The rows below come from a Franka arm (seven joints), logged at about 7 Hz.
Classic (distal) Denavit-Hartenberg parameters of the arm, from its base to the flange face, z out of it. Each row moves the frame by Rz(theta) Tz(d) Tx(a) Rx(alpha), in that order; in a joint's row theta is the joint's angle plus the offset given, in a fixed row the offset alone. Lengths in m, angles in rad.
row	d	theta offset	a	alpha
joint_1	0.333	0	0	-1.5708
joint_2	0	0	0	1.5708
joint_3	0.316	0	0.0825	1.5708
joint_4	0	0	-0.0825	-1.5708
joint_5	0.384	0	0	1.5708
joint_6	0	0	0.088	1.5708
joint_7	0.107	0	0	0
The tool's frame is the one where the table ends.
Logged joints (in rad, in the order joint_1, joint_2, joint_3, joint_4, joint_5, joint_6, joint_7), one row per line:
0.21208, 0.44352, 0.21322, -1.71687, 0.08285, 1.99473, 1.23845
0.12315, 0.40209, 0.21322, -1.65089, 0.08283, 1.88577, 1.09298
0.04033, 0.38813, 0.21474, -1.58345, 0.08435, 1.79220, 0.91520
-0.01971, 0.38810, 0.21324, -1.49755, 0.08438, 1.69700, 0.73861
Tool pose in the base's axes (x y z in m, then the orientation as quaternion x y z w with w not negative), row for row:
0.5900, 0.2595, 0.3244, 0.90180, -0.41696, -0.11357, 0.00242
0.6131, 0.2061, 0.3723, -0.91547, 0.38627, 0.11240, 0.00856
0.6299, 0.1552, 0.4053, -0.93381, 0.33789, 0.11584, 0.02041
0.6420, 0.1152, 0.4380, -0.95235, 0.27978, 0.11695, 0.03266
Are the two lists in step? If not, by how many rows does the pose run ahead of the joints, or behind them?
They are in step.
